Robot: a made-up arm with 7 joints.
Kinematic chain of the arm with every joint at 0, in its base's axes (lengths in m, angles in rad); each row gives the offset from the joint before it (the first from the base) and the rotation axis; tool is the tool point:
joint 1: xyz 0 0.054 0 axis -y
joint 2: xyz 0 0.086 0 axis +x
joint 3: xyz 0 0 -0.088 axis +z
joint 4: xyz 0 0 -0.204 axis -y
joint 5: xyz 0 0 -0.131 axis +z
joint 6: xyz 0 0 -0.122 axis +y
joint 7: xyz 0 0 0 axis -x
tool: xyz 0 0 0
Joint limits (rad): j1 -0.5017..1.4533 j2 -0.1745..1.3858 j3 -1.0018..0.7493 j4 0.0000..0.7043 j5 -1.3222..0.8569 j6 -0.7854..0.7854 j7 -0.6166..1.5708
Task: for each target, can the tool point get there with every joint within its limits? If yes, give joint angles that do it. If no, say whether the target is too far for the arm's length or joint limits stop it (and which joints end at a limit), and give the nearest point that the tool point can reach.
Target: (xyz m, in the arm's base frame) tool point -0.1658 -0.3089 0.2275
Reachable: no: joint limits stop it (at a limit: joint 1, joint 2, joint 3, joint 4) | nearest point 0.4607 -0.0801 0.0345 | short by 0.694 m
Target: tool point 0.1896 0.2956 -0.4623
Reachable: yes | joints 0.1137 0.3112 0.0067 0.5673 0.2644 0.2965 0.2856
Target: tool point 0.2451 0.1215 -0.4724
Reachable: yes | joints 0.2944 0.0425 -0.3956 0.4306 -0.6997 -0.2830 -0.1420
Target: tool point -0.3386 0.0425 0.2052
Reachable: no: joint limits stop it (at a limit: joint 1, joint 2, joint 4) | nearest point -0.2581 0.0454 -0.4706 | short by 0.681 m
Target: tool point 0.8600 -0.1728 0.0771
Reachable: no: too far | nearest point 0.5123 -0.0141 0.0100 | short by 0.388 m
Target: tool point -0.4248 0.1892 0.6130
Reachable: no: too far | nearest point -0.0030 0.6365 0.1239 | short by 0.786 m
